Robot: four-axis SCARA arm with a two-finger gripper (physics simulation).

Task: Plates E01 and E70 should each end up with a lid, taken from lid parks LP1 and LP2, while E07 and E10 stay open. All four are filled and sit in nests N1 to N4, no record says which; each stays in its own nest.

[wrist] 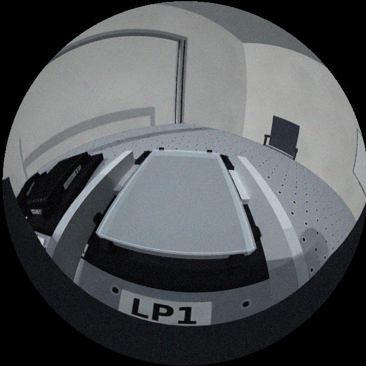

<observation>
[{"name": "clear lid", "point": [178, 203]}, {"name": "lid park LP1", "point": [168, 273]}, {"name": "LP1 label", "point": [163, 311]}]
</observation>
